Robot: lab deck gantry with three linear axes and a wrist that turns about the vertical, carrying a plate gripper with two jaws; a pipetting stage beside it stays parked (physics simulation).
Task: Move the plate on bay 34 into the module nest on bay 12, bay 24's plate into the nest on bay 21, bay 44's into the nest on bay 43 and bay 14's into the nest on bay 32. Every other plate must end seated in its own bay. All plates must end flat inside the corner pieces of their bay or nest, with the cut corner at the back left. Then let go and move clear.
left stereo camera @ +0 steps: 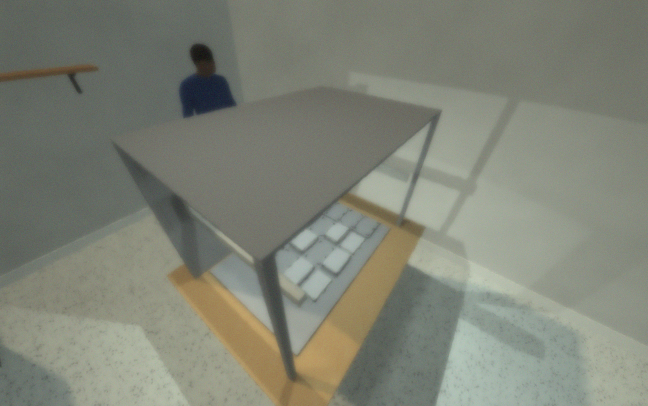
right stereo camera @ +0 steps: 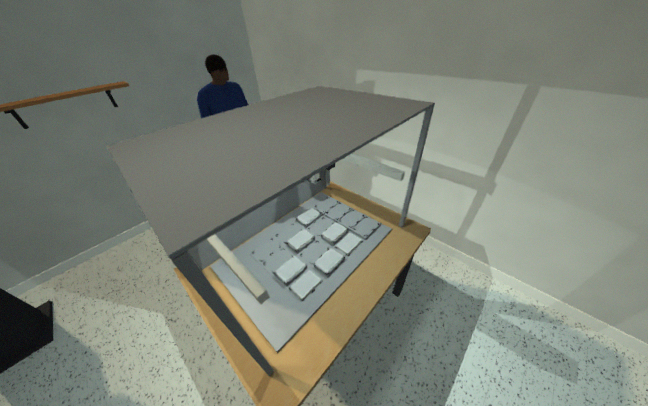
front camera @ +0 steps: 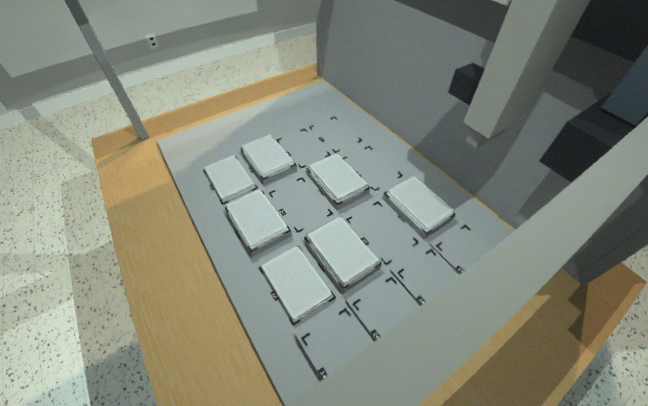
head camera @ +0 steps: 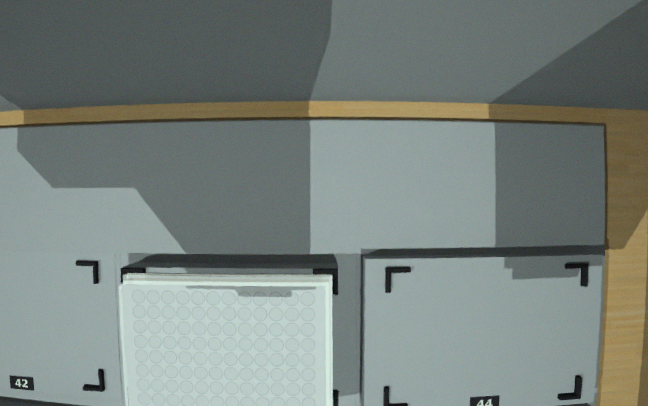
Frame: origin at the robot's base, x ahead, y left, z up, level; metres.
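Where they show: gripper, fingertip midpoint: [right stereo camera: 323, 182]; robot's base, link origin: [left stereo camera: 315, 301] [right stereo camera: 302, 300] [front camera: 204, 171].
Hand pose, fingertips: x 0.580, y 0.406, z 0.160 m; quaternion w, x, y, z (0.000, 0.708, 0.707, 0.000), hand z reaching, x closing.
Note:
Things, the pixels of their top centre, and the offset from my fingertips. "*": a spot on its surface instead.
- bay 43, surface spot: [head camera: 225, 345] [front camera: 422, 199] [right stereo camera: 308, 214] * 0.127 m down, 0.186 m back, 0.038 m right
- bay 32, surface spot: [front camera: 337, 177] [left stereo camera: 306, 238] [right stereo camera: 302, 238] * 0.127 m down, 0.346 m back, 0.155 m right
- bay 12, surface spot: [front camera: 257, 220] [right stereo camera: 331, 257] [left stereo camera: 338, 257] * 0.127 m down, 0.338 m back, 0.366 m right
- bay 21, surface spot: [front camera: 267, 156] [left stereo camera: 301, 267] [right stereo camera: 293, 266] * 0.127 m down, 0.502 m back, 0.259 m right
- Bay 44, surface spot: [head camera: 480, 325] * 0.146 m down, 0.029 m back, 0.034 m right
- bay 11, surface spot: [front camera: 230, 177] [right stereo camera: 307, 281] * 0.146 m down, 0.506 m back, 0.361 m right
- bay 13, surface spot: [front camera: 297, 285] [right stereo camera: 350, 241] * 0.145 m down, 0.176 m back, 0.366 m right
- bay 23, surface spot: [front camera: 342, 250] [right stereo camera: 335, 230] * 0.127 m down, 0.181 m back, 0.260 m right
White plates lie in bays. The plate in bay 43 [front camera: 420, 205] [head camera: 225, 345] [right stereo camera: 308, 216] lies flat between its corner pieces. The plate in bay 32 [front camera: 337, 177] [left stereo camera: 303, 240] [right stereo camera: 300, 240], the plate in bay 12 [front camera: 257, 220] [left stereo camera: 336, 260] [right stereo camera: 329, 261] and the plate in bay 21 [front camera: 267, 156] [left stereo camera: 299, 269] [right stereo camera: 290, 269] look flat. Bay 44 [head camera: 480, 325] holds no plate, nor do 34, 24 and 14 in the front view. The dark gripper body [front camera: 575, 145] hangs high at the right, away from the plates; its jaws are hidden. Cut corners are too small to tell.
Plates also lie in bay 11 [front camera: 230, 177] [right stereo camera: 305, 285], bay 13 [front camera: 297, 285] [right stereo camera: 348, 242] and bay 23 [front camera: 342, 250] [right stereo camera: 335, 232]. A pale column [front camera: 520, 65] hangs over the deck's back. A pale beam [right stereo camera: 240, 270] shows at the left end.

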